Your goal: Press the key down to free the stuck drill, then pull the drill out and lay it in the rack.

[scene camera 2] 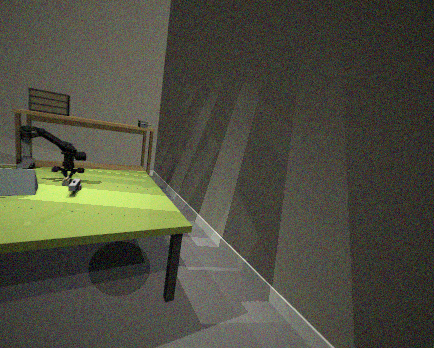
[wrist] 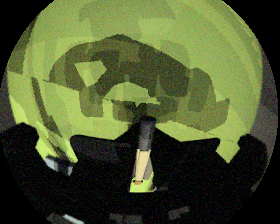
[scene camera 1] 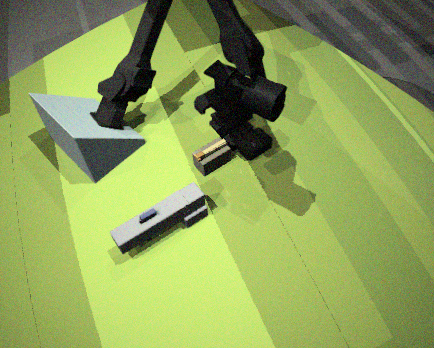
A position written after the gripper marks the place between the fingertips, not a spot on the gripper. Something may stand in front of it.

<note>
In view: the gripper (scene camera 1: pixel 232 148) and a drill (wrist: pixel 147 124).
The gripper shows as well in the wrist view (wrist: pixel 142 125).
</note>
